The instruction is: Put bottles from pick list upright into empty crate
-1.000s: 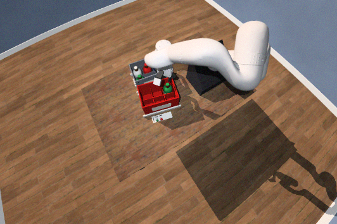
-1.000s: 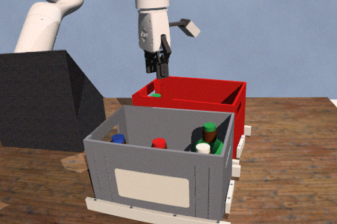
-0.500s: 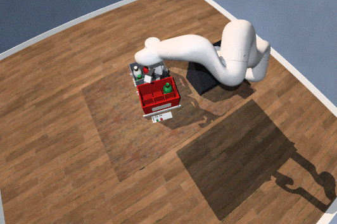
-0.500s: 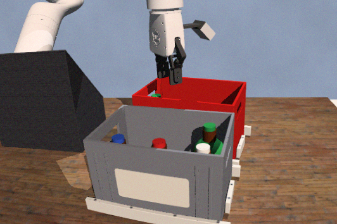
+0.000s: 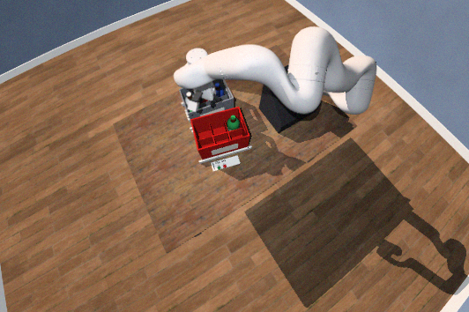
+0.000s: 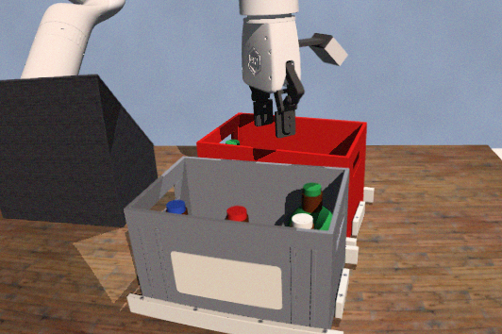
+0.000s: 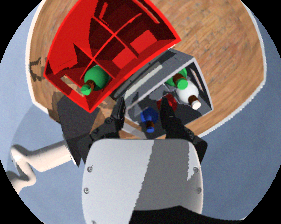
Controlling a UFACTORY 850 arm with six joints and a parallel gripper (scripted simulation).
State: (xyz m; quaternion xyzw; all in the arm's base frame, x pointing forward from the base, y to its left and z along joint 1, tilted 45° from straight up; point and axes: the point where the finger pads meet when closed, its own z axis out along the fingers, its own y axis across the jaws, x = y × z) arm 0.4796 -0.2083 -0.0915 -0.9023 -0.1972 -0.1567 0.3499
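The green-capped bottle lies 50 mm ahead of my hand, 80 mm to the right of it and 150 mm below it. From my hand the other things lie so: grey crate: 50 mm behind, 100 mm to the right, 160 mm below; then red crate: 20 mm ahead, 130 mm to the left, 160 mm below; then red-capped bottle: 60 mm behind, 140 mm to the right, 150 mm below.
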